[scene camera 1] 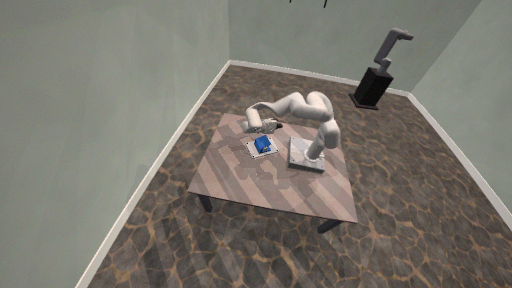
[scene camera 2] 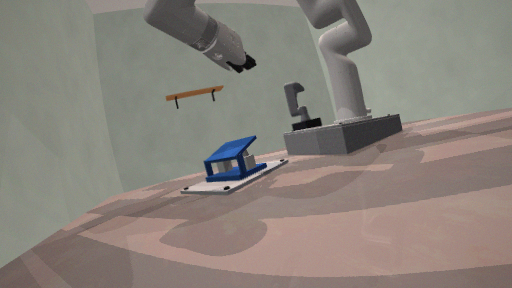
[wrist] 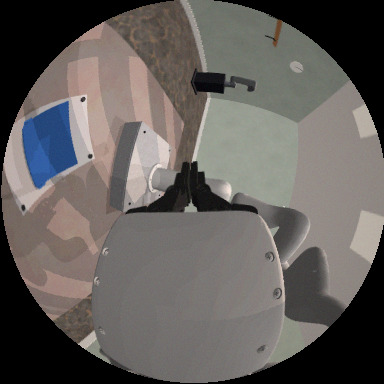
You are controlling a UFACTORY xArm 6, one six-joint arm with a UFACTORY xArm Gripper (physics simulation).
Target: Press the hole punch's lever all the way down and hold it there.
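Where they show: gripper, fingertip midpoint: [scene camera 1: 281, 125] [scene camera 2: 251, 65] [wrist: 190, 171]; arm's base, link origin: [scene camera 1: 311, 155] [scene camera 2: 353, 121] [wrist: 154, 177].
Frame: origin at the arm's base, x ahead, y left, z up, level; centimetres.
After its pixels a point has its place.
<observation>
A blue hole punch [scene camera 1: 262, 144] @[x 39.4, y -6.0, z 0.9 cm] [scene camera 2: 232, 155] @[x 41.0, y -3.2, z 0.0 cm] [wrist: 50, 145] @[x 38.3, y -8.6, z 1.7 cm] is on a white plate [scene camera 1: 254, 153] @[x 45.1, y -1.2, z -5.5 cm] [scene camera 2: 200, 188] @[x 49.3, y -6.6, z -5.5 cm] [wrist: 83, 130] @[x 29.2, y -12.7, z -5.5 cm] on the table. Its lever [scene camera 2: 231, 148] @[x 39.0, y -7.9, z 1.3 cm] is raised and tilted, with a gap between it and the blue base [scene camera 2: 225, 175] @[x 42.9, y -6.1, z -4.3 cm]. My gripper [scene camera 1: 280, 126] @[x 28.0, y -7.0, z 21.9 cm] [scene camera 2: 248, 63] @[x 28.0, y -7.0, z 21.9 cm] [wrist: 190, 171] @[x 28.0, y -7.0, z 21.9 cm] is shut and empty. In scene camera 2 it hangs well above the hole punch, apart from it, with its fingers pointing sideways and slightly down.
The arm's grey base block [scene camera 1: 306, 164] @[x 5.3, y 9.1, z 0.1 cm] [scene camera 2: 317, 142] @[x 17.4, y -0.9, z -2.9 cm] [wrist: 125, 165] @[x 17.0, y -4.7, z -0.4 cm] stands beside the plate on the table [scene camera 1: 225, 185] @[x 63.3, y 28.9, z -6.2 cm] [scene camera 2: 320, 240] @[x 47.4, y 27.8, z -6.3 cm]. A second arm on a black pedestal [scene camera 1: 372, 87] [wrist: 210, 82] stands on the floor beyond. An orange shelf [scene camera 2: 195, 93] is on the wall.
</observation>
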